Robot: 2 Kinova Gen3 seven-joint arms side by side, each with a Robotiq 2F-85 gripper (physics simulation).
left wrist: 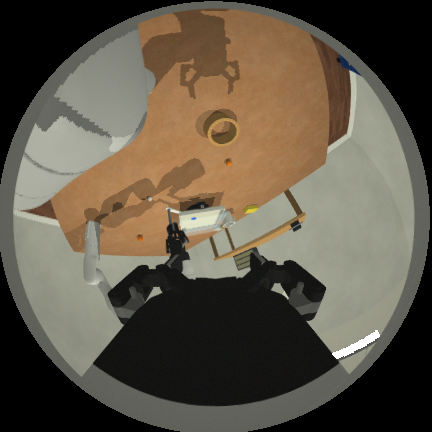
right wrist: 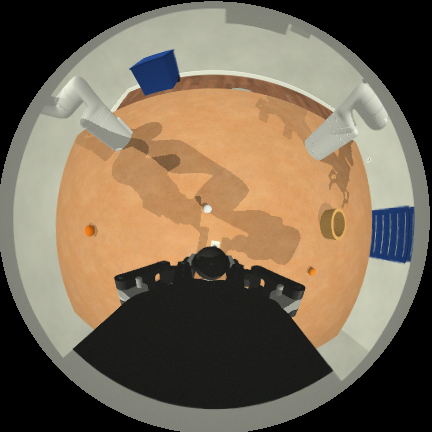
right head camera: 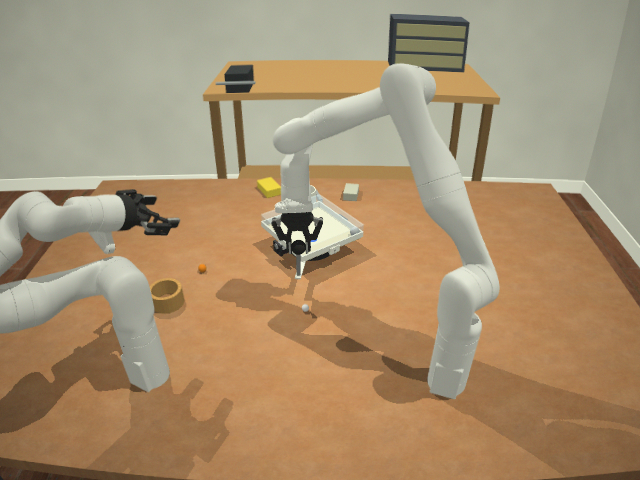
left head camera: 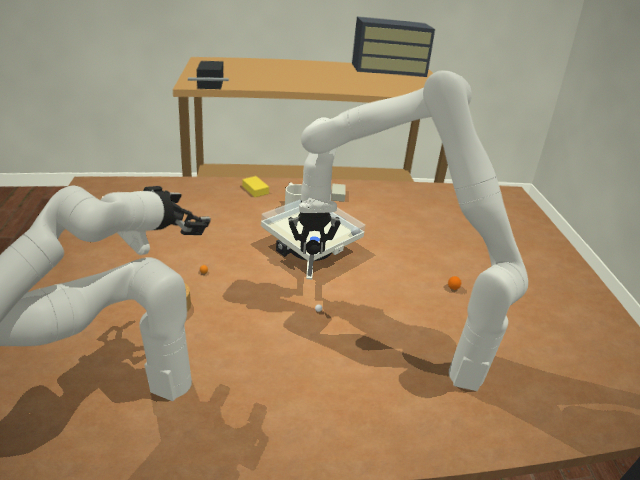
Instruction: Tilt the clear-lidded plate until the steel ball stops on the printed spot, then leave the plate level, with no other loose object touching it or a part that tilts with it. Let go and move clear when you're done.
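Note:
The clear-lidded plate [left head camera: 268, 227] [right head camera: 345, 239] [left wrist: 186, 231] sits on a dark base; its right corner looks lower than its left in the left head camera. Its blue printed spot [left head camera: 314, 239] [right head camera: 313, 240] [left wrist: 193, 218] is partly hidden by my right gripper in the head cameras. A small grey shape [left head camera: 355, 231] [right head camera: 354, 231] inside the right corner may be the steel ball; I cannot tell. My right gripper [left head camera: 313, 246] [right head camera: 298, 246] [right wrist: 210, 261] is shut on the black knob at the plate's near corner. My left gripper [left head camera: 192, 212] [right head camera: 162, 210] [left wrist: 215, 261] is open, well left of the plate.
A white mug [left head camera: 293, 194] stands close behind the plate; contact is unclear. Behind are a yellow block [left head camera: 255, 186] [right head camera: 268, 186] and a pale block [left head camera: 338, 192] [right head camera: 351, 191]. A white ball [left head camera: 318, 308] [right head camera: 305, 307] lies in front. Orange balls [left head camera: 203, 269] [left head camera: 454, 283] and a brown ring [right head camera: 166, 302] flank it.

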